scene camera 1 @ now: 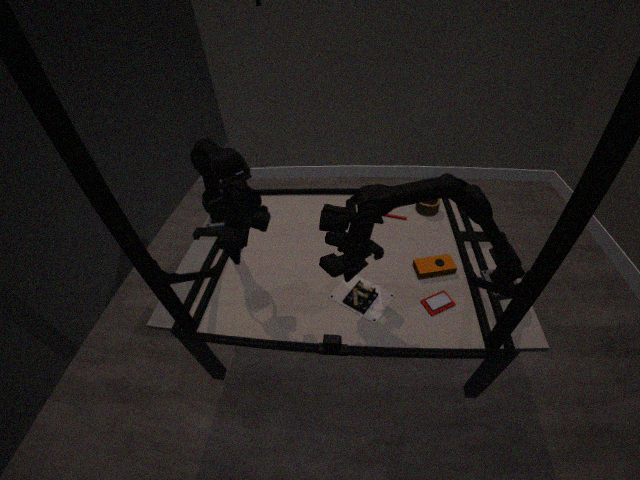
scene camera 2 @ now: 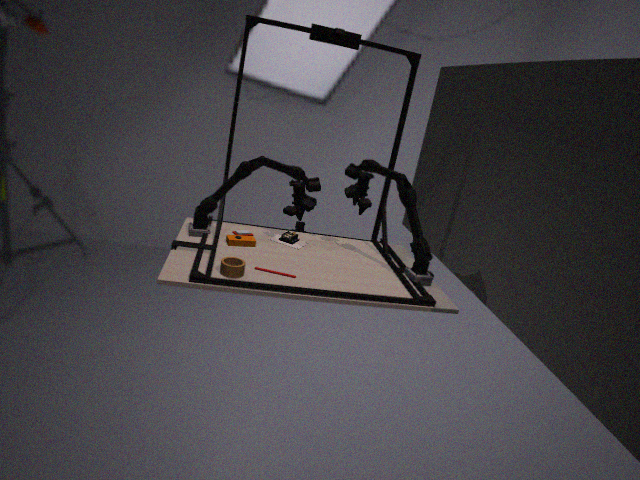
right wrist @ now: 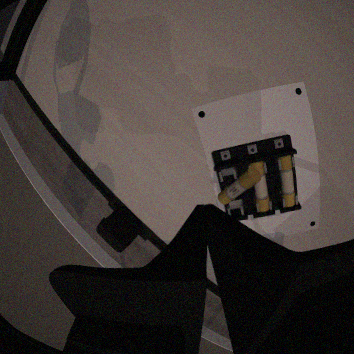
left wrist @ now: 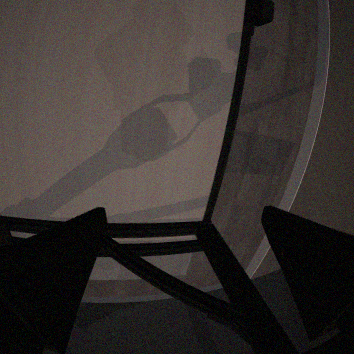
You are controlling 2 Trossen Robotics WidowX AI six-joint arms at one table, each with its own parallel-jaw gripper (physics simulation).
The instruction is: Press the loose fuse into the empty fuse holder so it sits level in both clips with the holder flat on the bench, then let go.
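Seen in the pictures: left gripper, fingertip midpoint: (scene camera 1: pixel 241 254) (scene camera 2: pixel 356 210) (left wrist: pixel 186 215); right gripper, fingertip midpoint: (scene camera 1: pixel 346 281) (scene camera 2: pixel 300 220) (right wrist: pixel 203 211); left arm's base at its link origin: (scene camera 1: pixel 219 217) (scene camera 2: pixel 419 272); right arm's base at its link origin: (scene camera 1: pixel 501 280) (scene camera 2: pixel 199 227).
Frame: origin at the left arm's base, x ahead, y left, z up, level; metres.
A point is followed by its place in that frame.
Observation:
The black fuse holder (scene camera 1: pixel 361 297) @(z -0.035, x 0.522, y -0.423 m) (scene camera 2: pixel 288 237) (right wrist: pixel 265 145) @(z -0.036, x 0.504, y -0.388 m) sits on a white plate (right wrist: pixel 235 120) @(z -0.046, x 0.466, y -0.386 m) on the bench. Two yellow-ended fuses lie in its middle and right slots in the right wrist view. The loose fuse (right wrist: pixel 241 184) @(z -0.002, x 0.500, y -0.425 m) lies diagonally across the left slot, its upper end at the top of the middle fuse, out of line with the left clips. My right gripper (scene camera 1: pixel 349 275) @(z 0.061, x 0.478, y -0.431 m) (scene camera 2: pixel 300 218) @(z 0.061, x 0.478, y -0.431 m) (right wrist: pixel 203 211) @(z 0.061, x 0.478, y -0.431 m) is shut and empty, above the holder. My left gripper (scene camera 1: pixel 235 256) @(z 0.158, x 0.198, y -0.390 m) (scene camera 2: pixel 359 207) @(z 0.158, x 0.198, y -0.390 m) (left wrist: pixel 186 215) @(z 0.158, x 0.198, y -0.390 m) is open and empty, raised well away from the holder.
An orange box (scene camera 1: pixel 435 266) @(z -0.018, x 0.777, y -0.343 m) (scene camera 2: pixel 241 240) @(z -0.019, x 0.784, y -0.300 m) and a red-edged card (scene camera 1: pixel 438 301) @(z -0.034, x 0.751, y -0.467 m) (scene camera 2: pixel 241 233) @(z -0.036, x 0.763, y -0.443 m) lie near the holder. A brown ring (scene camera 1: pixel 428 207) @(z -0.003, x 0.843, y -0.051 m) (scene camera 2: pixel 232 267) @(z -0.002, x 0.867, y 0.040 m) and a red stick (scene camera 1: pixel 397 217) @(z -0.043, x 0.721, y -0.048 m) (scene camera 2: pixel 275 272) @(z -0.042, x 0.677, y -0.020 m) lie farther off. A dark frame borders the bench.

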